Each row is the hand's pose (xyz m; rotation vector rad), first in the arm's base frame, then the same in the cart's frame.
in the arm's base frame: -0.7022 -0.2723 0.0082 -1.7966 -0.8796 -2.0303
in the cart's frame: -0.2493 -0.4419 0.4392 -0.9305 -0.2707 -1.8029
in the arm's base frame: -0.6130 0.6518 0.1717 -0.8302 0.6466 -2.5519
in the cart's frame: -0.5377 -0.0176 1.2301 -0.4400 1.2389 -1.6509
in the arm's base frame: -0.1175 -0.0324 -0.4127 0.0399 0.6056 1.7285
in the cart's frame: 0.1470 0.2032 0.4968 0.4465 -0.2809 2.2865
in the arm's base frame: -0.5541 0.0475 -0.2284 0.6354 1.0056 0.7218
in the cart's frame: -0.2668 -0.0340 0.5555 1.1190 0.6990 1.5977
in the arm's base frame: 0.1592 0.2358 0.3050 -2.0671 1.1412 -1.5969
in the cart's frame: 0.3455 -0.1016 1.2257 -1.4722 0.9956 -0.7783
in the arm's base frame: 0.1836 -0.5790 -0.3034 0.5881 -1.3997 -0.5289
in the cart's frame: 0.6552 -0.0892 0.2569 1.5991 -1.0449 -0.7482
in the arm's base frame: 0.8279 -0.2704 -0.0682 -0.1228 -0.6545 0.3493
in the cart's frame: 1.1308 0.1151 0.8025 0.8476 -0.8928 0.4484
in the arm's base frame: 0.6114 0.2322 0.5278 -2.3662 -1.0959 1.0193
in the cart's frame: 0.7752 -0.1259 1.4882 -1.5204 -1.7025 0.3706
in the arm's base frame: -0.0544 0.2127 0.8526 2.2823 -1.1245 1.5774
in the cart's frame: 0.2063 -0.6004 1.5047 -1.9186 1.0071 -0.9248
